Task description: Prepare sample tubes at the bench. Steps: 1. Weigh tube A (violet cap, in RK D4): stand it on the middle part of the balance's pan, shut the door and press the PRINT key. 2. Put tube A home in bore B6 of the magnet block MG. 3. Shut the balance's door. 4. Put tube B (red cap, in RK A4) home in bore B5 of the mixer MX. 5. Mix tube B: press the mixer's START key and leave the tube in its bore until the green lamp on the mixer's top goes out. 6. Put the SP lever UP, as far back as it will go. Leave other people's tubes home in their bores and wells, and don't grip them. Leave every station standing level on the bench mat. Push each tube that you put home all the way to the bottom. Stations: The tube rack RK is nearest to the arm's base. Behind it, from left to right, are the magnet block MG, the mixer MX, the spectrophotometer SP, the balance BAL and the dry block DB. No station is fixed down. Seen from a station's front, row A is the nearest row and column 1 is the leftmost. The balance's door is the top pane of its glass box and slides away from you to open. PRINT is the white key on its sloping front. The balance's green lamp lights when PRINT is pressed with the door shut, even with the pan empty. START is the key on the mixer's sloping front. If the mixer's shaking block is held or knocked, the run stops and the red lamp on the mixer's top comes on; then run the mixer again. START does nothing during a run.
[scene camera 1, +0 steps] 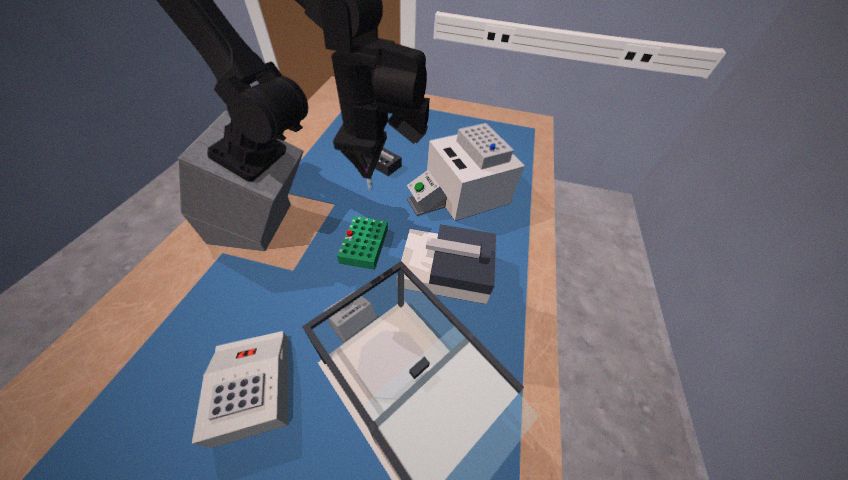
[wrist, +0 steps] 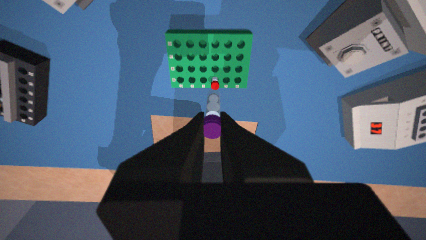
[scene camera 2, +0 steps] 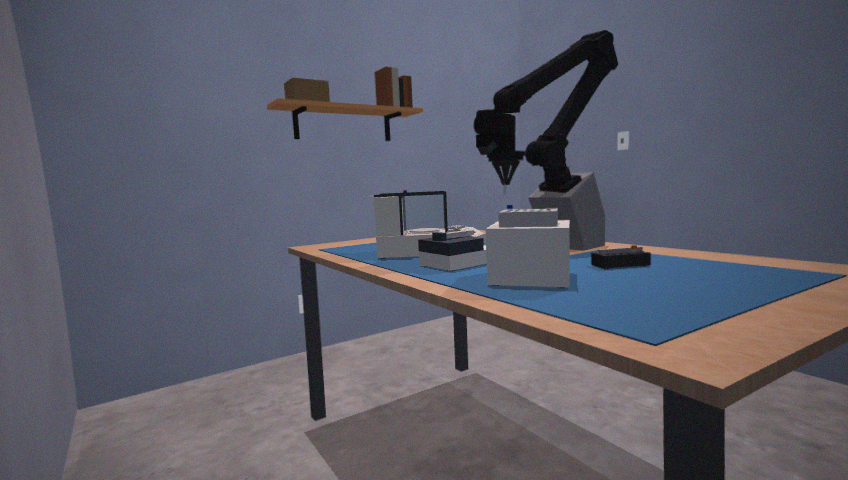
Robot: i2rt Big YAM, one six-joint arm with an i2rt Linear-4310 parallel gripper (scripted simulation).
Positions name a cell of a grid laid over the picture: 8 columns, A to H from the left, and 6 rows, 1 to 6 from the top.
Observation:
I see my gripper (scene camera 1: D3), a green rack RK (scene camera 1: D4), a mixer MX (scene camera 1: E3) and a dry block DB (scene camera 1: C5).
The green rack RK shows as well in the wrist view (wrist: D2). The mixer MX is seen too in scene camera 2 (scene camera 2: E4). My gripper shows as well in the wrist view (wrist: D3) and in scene camera 2 (scene camera 2: E3). Scene camera 2 misses the green rack RK, which is hidden by the mixer MX.

